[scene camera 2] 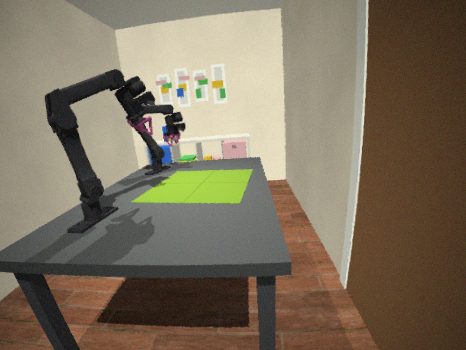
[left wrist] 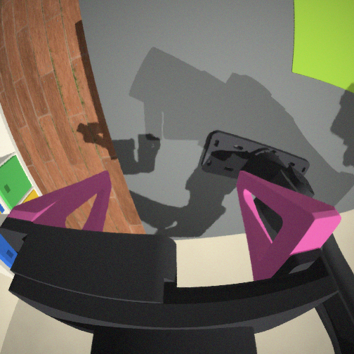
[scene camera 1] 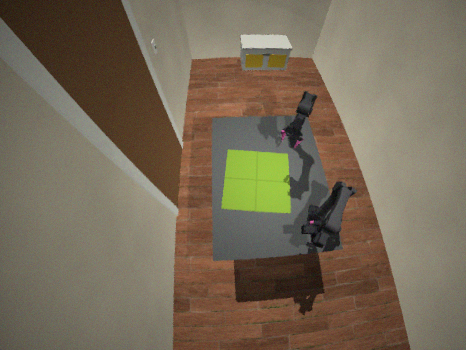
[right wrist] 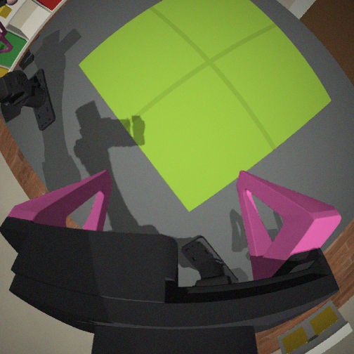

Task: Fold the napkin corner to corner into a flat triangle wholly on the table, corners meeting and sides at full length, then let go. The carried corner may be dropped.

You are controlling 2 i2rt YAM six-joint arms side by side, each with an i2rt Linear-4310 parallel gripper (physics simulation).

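The green napkin (scene camera 1: 240,165) (scene camera 2: 220,192) (right wrist: 185,115) lies flat and unfolded on the grey table (scene camera 1: 227,242) (scene camera 2: 200,240), a full square with two darker lines crossing at its middle. One corner of it shows at the upper right of the left wrist view (left wrist: 327,40). My left gripper (scene camera 1: 311,225) (scene camera 2: 172,139) (left wrist: 173,177) is open and empty, raised above the table to the lower right of the napkin in scene camera 1. My right gripper (scene camera 1: 290,139) (scene camera 2: 141,125) (right wrist: 173,177) is open and empty, raised above the table near the napkin's upper right corner in scene camera 1.
Both arms stand along the table's right side in scene camera 1, and their shadows fall on the table and the napkin's edge. A white cabinet (scene camera 1: 265,41) stands on the floor beyond the table. A shelf with coloured boxes is behind the table in scene camera 2.
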